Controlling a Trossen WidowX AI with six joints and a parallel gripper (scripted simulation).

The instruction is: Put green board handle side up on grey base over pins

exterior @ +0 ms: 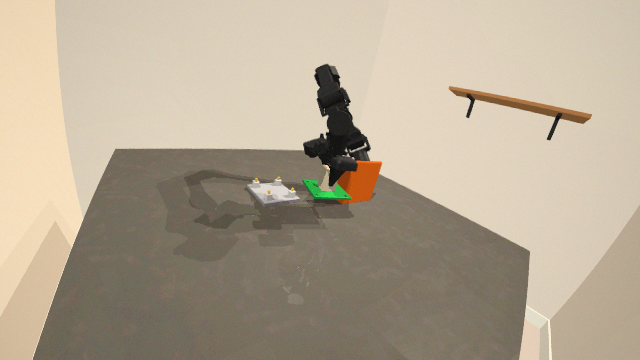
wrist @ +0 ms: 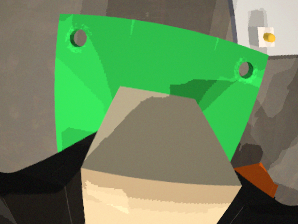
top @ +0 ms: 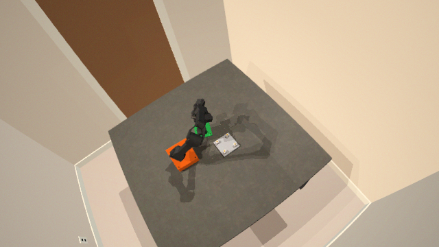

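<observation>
Right now my gripper tip is 17 cm to the left of the grey base, 10 cm above it and 7 cm short of it. The rest, counted from my gripper tip: green board (right at my gripper tip).
</observation>
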